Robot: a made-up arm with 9 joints. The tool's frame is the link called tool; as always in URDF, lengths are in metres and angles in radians. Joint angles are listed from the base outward.
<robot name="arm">
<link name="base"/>
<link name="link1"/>
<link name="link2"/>
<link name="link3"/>
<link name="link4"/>
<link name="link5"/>
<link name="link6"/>
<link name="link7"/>
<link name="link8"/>
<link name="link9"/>
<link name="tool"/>
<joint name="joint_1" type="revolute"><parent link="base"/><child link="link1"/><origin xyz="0 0 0.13"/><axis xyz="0 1 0"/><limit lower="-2.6" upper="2.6"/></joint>
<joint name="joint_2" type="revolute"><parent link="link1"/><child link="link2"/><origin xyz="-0.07 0.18 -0.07"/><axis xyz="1 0 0"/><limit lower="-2.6" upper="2.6"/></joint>
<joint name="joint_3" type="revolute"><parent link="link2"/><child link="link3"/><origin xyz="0.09 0.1 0.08"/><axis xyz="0 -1 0"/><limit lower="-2.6" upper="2.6"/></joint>
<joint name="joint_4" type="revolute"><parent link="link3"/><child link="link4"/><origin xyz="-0.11 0.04 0.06"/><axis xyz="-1 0 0"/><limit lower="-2.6" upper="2.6"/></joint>
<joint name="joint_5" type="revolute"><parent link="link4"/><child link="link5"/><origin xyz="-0.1 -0.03 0.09"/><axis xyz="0 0 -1"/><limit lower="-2.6" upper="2.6"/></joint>
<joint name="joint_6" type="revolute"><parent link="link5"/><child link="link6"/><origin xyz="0.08 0.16 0.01"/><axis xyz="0 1 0"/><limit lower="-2.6" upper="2.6"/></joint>
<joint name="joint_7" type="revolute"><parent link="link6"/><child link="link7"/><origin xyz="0.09 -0.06 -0.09"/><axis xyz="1 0 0"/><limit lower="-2.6" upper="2.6"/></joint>
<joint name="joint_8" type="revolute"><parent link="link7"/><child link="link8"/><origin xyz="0.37 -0.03 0.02"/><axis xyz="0 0 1"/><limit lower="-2.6" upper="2.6"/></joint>
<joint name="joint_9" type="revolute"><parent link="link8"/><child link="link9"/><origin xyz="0 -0.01 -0.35"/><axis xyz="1 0 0"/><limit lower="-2.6" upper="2.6"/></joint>
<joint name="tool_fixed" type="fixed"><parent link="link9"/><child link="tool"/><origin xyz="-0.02 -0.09 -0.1"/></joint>
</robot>
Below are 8 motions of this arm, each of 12 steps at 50 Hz.
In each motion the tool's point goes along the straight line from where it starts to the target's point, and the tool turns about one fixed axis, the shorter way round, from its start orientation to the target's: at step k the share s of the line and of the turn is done. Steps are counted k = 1, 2, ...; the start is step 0. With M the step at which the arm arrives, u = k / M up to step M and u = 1 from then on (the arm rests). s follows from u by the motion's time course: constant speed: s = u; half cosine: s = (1 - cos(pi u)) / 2; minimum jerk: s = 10 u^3 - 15 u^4 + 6 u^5.
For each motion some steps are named. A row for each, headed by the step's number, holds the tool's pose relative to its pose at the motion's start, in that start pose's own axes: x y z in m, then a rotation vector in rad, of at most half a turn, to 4 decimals.
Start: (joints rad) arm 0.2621 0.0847 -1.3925 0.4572 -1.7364 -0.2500 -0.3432 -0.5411 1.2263
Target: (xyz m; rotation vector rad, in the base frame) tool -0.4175 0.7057 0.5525 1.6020 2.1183 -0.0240
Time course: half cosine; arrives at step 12
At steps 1, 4, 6, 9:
1: -0.0006 0.0003 -0.0005 0.0039 -0.0007 -0.0034
4: -0.0089 0.0037 -0.0067 0.0571 -0.0108 -0.0494
6: -0.0177 0.0075 -0.0135 0.1142 -0.0216 -0.0989
9: -0.0303 0.0127 -0.0230 0.1950 -0.0369 -0.1688

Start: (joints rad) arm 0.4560 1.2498 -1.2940 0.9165 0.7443 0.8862 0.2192 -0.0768 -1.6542
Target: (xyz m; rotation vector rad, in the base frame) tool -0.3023 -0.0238 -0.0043 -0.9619 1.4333 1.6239
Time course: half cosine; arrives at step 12
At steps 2, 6, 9, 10, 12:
2: -0.0008 0.0022 0.0030 0.0107 0.0033 0.0010
6: -0.0057 0.0168 0.0221 0.0797 0.0247 0.0078
9: -0.0096 0.0286 0.0377 0.1361 0.0422 0.0133
10: -0.0105 0.0313 0.0412 0.1488 0.0462 0.0145
12: -0.0113 0.0335 0.0442 0.1595 0.0495 0.0155

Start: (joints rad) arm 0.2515 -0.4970 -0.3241 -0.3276 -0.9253 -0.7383 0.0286 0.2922 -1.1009
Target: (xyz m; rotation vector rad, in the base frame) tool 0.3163 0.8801 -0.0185 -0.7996 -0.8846 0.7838
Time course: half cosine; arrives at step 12
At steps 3, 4, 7, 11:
3: 0.0029 0.0069 0.0053 -0.0328 -0.0221 0.0049
4: 0.0049 0.0118 0.0090 -0.0559 -0.0377 0.0084
7: 0.0124 0.0296 0.0226 -0.1408 -0.0950 0.0211
11: 0.0194 0.0463 0.0354 -0.2199 -0.1484 0.0330

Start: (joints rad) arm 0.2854 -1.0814 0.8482 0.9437 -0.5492 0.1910 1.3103 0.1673 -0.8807
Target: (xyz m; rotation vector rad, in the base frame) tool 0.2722 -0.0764 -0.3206 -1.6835 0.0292 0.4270
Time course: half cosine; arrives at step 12
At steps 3, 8, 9, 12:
3: -0.0125 0.0003 -0.0086 -0.0021 0.0325 -0.0100
8: -0.0638 0.0014 -0.0438 -0.0108 0.1663 -0.0510
9: -0.0726 0.0016 -0.0499 -0.0122 0.1893 -0.0581
12: -0.0850 0.0019 -0.0585 -0.0143 0.2218 -0.0680

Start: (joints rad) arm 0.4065 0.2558 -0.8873 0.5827 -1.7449 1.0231 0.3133 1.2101 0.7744
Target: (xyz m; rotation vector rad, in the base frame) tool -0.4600 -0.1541 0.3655 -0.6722 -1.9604 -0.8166
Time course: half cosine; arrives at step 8
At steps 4, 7, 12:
4: 0.0308 0.0084 0.0270 0.0190 -0.0381 0.0669
7: 0.0592 0.0162 0.0519 0.0366 -0.0733 0.1288
12: 0.0615 0.0168 0.0539 0.0380 -0.0762 0.1339

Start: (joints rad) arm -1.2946 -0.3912 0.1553 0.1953 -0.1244 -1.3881 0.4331 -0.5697 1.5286
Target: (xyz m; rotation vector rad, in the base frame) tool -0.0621 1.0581 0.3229 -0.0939 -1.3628 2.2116
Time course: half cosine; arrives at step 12
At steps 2, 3, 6, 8, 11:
2: -0.0116 0.0025 -0.0087 -0.0042 0.0328 0.0098
3: -0.0255 0.0054 -0.0191 -0.0091 0.0718 0.0215
6: -0.0869 0.0184 -0.0651 -0.0312 0.2451 0.0733
8: -0.1304 0.0275 -0.0976 -0.0468 0.3676 0.1100
11: -0.1709 0.0361 -0.1280 -0.0613 0.4818 0.1441

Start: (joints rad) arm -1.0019 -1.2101 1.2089 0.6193 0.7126 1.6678 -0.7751 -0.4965 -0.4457
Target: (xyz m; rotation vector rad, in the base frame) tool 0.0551 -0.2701 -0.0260 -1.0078 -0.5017 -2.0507
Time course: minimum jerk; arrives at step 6
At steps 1, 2, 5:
1: 0.0004 -0.0014 0.0000 -0.0041 -0.0010 -0.0006
2: 0.0022 -0.0080 0.0001 -0.0243 -0.0059 -0.0036
5: 0.0101 -0.0368 0.0003 -0.1115 -0.0272 -0.0165

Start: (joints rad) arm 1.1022 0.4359 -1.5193 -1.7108 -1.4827 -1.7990 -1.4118 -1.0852 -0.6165
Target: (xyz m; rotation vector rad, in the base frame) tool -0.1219 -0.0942 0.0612 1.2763 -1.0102 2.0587
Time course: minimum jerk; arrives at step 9
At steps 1, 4, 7, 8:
1: 0.0004 -0.0004 0.0003 0.0008 -0.0002 -0.0023
4: 0.0122 -0.0140 0.0089 0.0264 -0.0059 -0.0800
7: 0.0285 -0.0325 0.0208 0.0616 -0.0137 -0.1862
8: 0.0305 -0.0348 0.0223 0.0659 -0.0147 -0.1993

